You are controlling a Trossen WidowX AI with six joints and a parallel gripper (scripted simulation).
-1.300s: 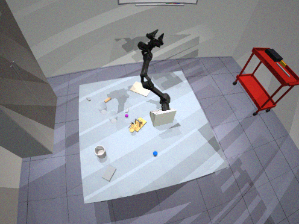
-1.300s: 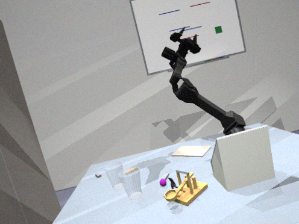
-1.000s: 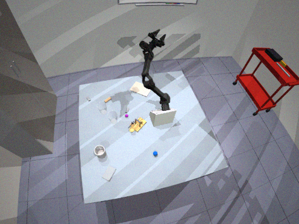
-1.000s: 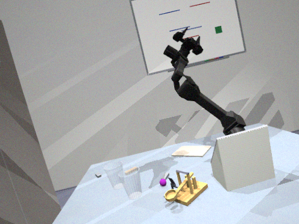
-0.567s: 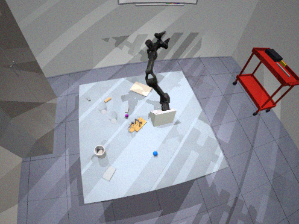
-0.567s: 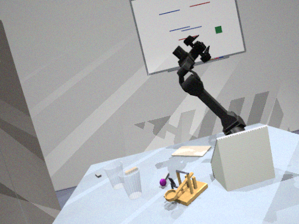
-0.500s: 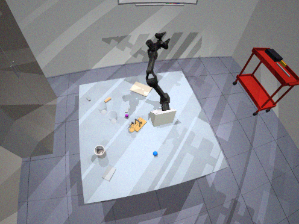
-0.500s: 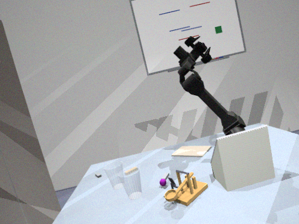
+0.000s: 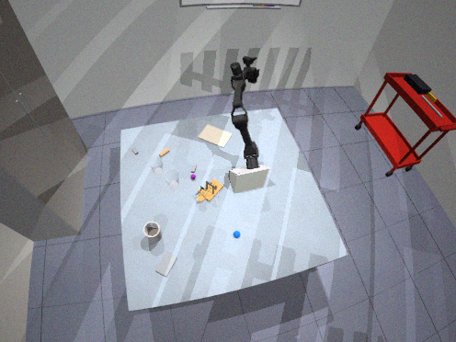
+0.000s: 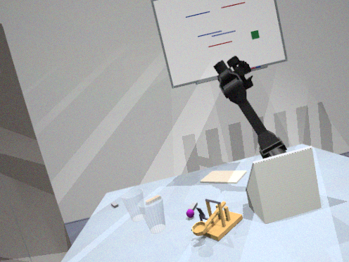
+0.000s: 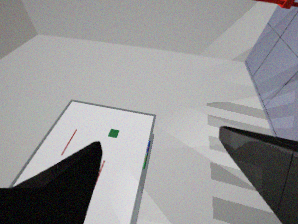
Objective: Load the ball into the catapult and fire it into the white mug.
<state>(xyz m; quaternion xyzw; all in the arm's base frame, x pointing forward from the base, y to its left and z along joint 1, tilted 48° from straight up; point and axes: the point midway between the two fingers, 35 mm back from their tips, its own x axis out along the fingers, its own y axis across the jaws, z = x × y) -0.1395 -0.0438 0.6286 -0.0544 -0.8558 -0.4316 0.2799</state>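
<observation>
The wooden catapult lies 530 mm to the left of my gripper tip, 490 mm below it and 490 mm ahead of it. Round my gripper tip: small tan block 680 mm ahead, 530 mm below, 130 mm to the left; flat tan board 530 mm below, 290 mm ahead, 80 mm to the left; blue ball 840 mm to the left, 520 mm below, 400 mm ahead.
</observation>
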